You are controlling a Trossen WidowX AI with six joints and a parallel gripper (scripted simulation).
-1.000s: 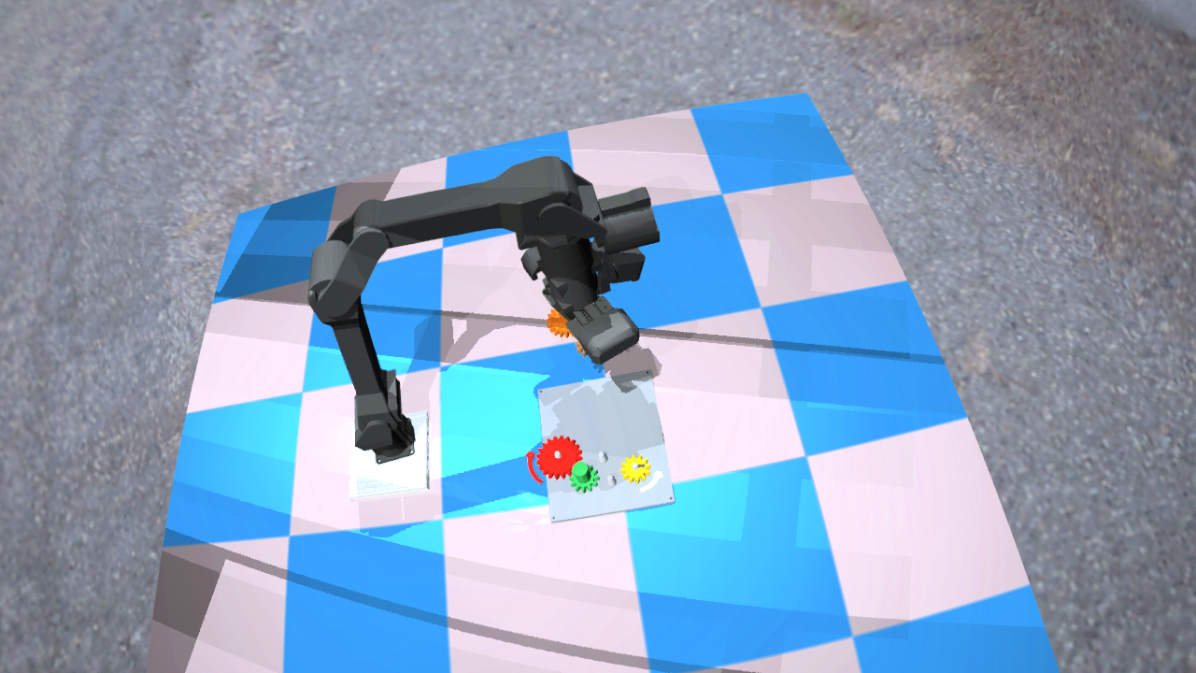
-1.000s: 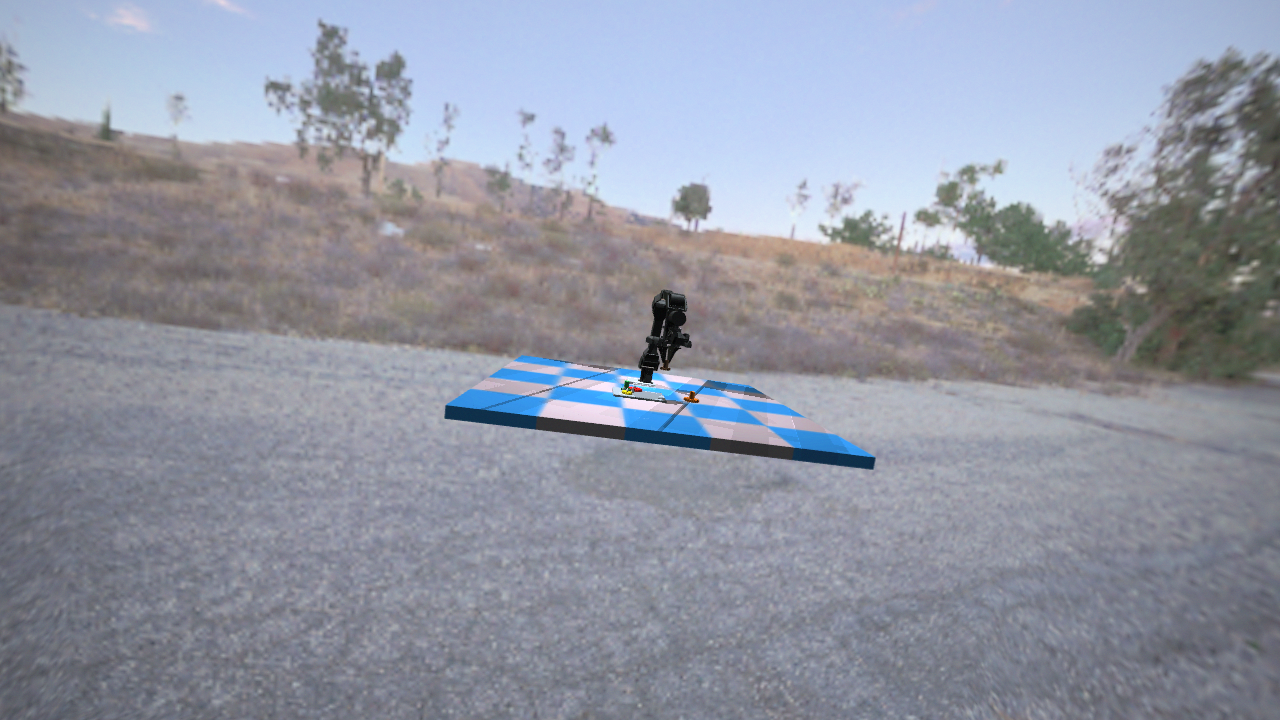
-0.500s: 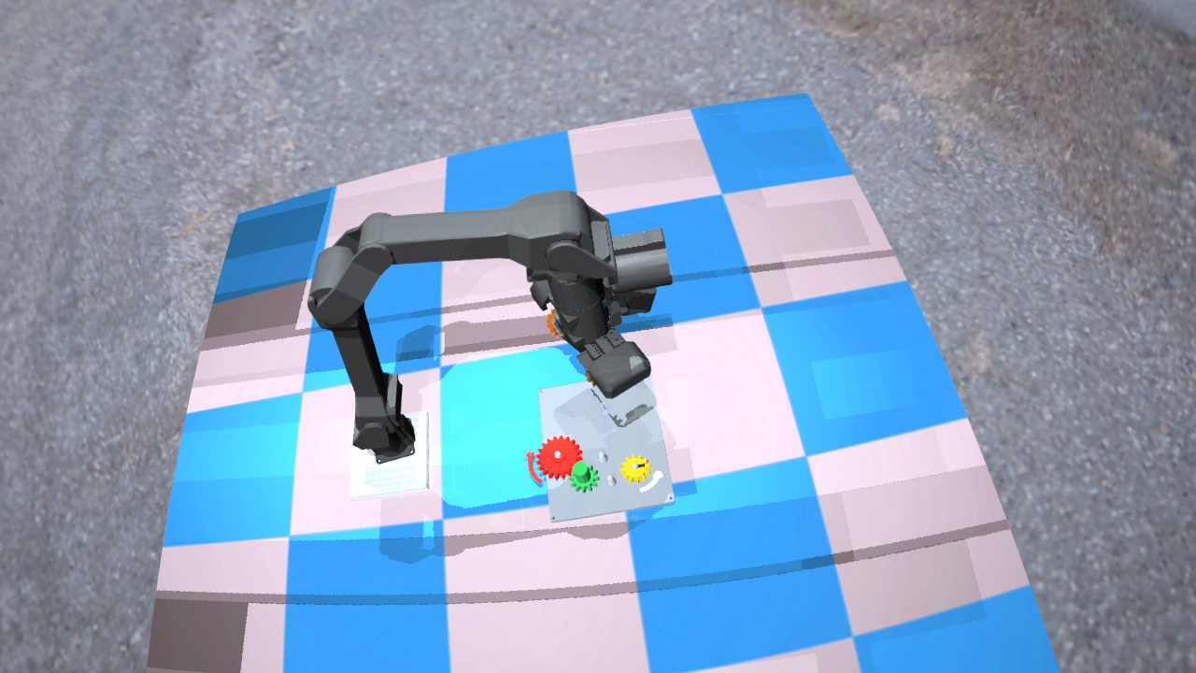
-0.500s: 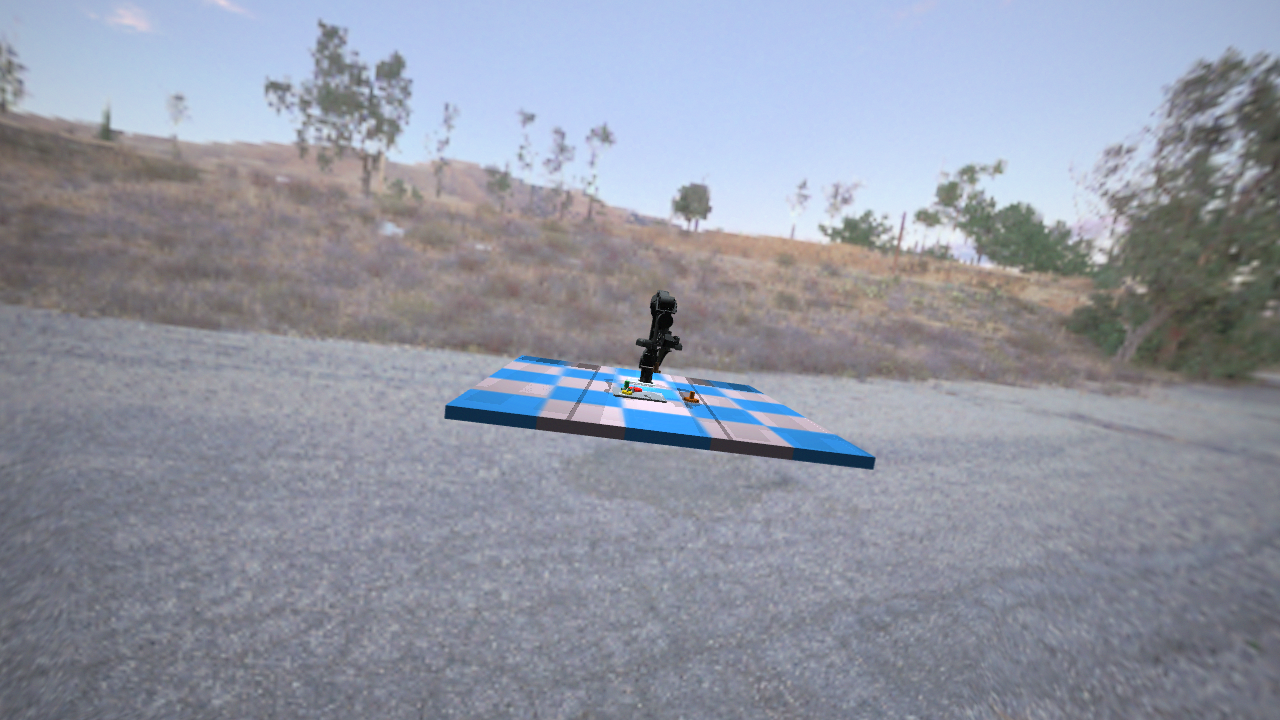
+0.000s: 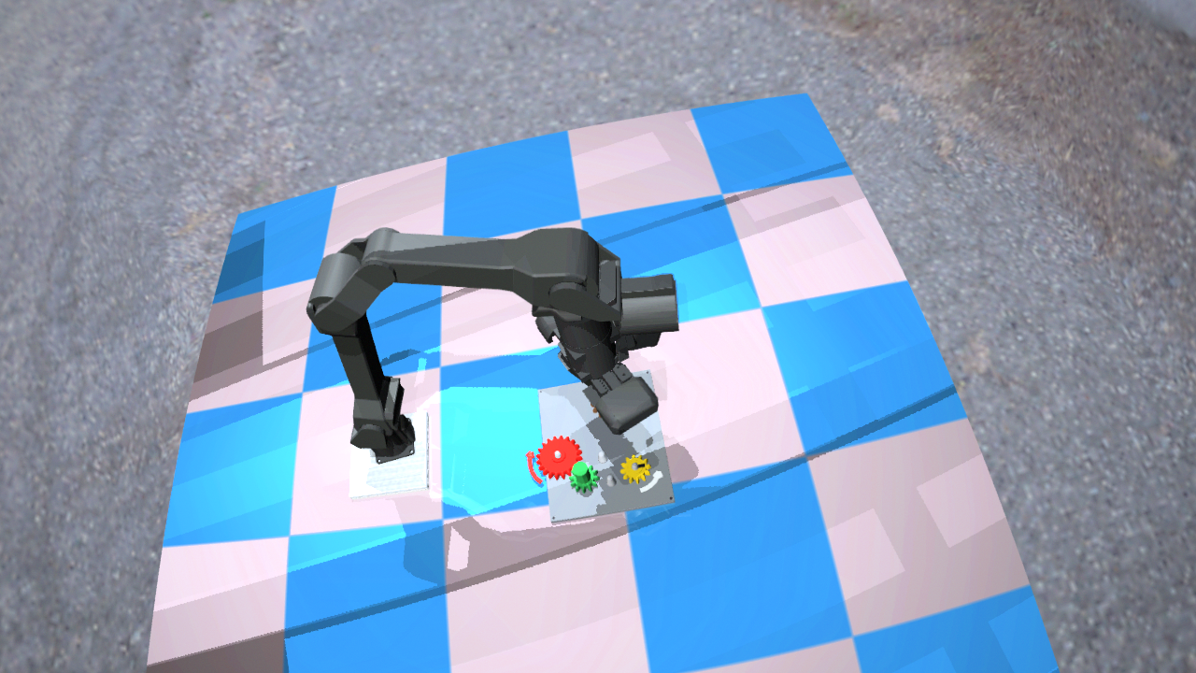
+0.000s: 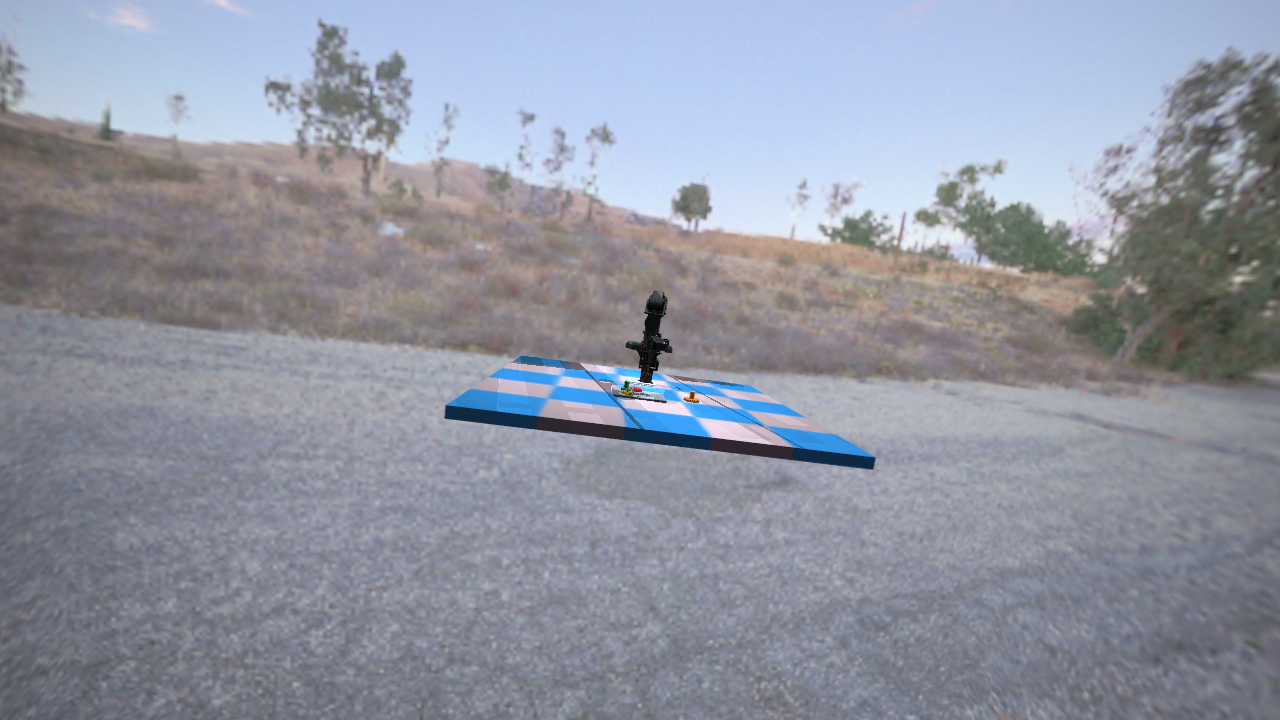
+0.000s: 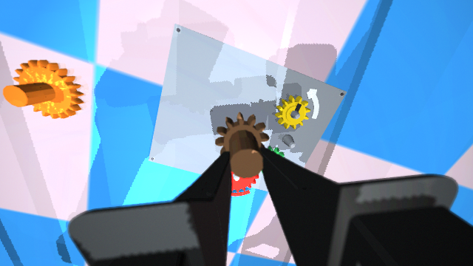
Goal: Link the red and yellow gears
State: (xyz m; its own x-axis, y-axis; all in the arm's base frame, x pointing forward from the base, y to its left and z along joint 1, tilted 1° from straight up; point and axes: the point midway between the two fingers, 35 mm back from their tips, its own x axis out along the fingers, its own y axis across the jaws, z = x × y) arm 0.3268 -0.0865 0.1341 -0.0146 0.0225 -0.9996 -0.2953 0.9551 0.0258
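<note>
Right now my gripper tip is 90 mm above the green gear, 60 mm to the left of it and 60 mm past it. From my gripper tip the other things lie so: white arrow 110 mm below, 90 mm to the right, 30 mm ahead; brown gear 10 mm below; red gear 100 mm below, 80 mm behind, 20 mm to the right.
</note>
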